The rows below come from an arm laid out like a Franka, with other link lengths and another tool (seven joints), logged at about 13 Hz.
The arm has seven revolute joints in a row. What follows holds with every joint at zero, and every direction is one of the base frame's.
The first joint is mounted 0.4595 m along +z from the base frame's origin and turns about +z.
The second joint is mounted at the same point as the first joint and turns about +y.
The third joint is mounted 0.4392 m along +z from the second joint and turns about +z.
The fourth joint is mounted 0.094 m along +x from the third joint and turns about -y.
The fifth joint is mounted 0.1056 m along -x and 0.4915 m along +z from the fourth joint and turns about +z.
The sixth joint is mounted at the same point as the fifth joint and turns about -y.
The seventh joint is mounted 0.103 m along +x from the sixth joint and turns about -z.
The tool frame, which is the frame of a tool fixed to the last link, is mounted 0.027 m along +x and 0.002 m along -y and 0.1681 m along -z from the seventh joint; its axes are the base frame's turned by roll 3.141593, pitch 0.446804 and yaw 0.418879 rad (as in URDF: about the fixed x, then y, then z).
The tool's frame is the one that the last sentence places.
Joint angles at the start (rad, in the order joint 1, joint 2, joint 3, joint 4, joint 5, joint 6, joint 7): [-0.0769, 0.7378, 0.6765, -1.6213, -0.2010, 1.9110, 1.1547]
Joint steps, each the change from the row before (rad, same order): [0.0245, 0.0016, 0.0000, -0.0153, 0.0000, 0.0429, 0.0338]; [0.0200, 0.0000, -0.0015, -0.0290, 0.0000, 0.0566, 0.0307]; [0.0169, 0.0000, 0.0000, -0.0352, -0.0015, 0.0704, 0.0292]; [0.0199, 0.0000, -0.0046, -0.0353, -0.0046, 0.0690, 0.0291]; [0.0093, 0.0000, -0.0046, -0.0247, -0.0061, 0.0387, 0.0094]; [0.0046, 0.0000, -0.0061, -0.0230, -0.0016, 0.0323, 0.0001]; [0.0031, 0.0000, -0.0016, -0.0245, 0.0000, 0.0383, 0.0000]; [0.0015, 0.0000, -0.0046, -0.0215, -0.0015, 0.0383, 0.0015]
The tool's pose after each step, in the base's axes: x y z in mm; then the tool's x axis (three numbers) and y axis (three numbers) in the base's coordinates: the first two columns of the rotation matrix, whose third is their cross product. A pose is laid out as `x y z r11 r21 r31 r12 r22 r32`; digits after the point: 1 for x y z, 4 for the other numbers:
741.9 393.7 336.8 0.6796 -0.0649 -0.7307 -0.1242 -0.9919 -0.0274
729.5 411.9 326.8 0.6922 -0.0683 -0.7185 -0.1366 -0.9899 -0.0375
716.4 429.3 315.7 0.7084 -0.0677 -0.7025 -0.1496 -0.9872 -0.0558
702.5 444.8 303.5 0.7241 -0.0690 -0.6863 -0.1605 -0.9845 -0.0704
693.7 450.4 294.1 0.7323 -0.0660 -0.6778 -0.1591 -0.9843 -0.0760
687.0 451.3 284.7 0.7370 -0.0616 -0.6731 -0.1568 -0.9843 -0.0815
679.4 454.4 276.6 0.7430 -0.0529 -0.6672 -0.1546 -0.9835 -0.0941
674.9 454.5 269.1 0.7507 -0.0494 -0.6588 -0.1573 -0.9819 -0.1057

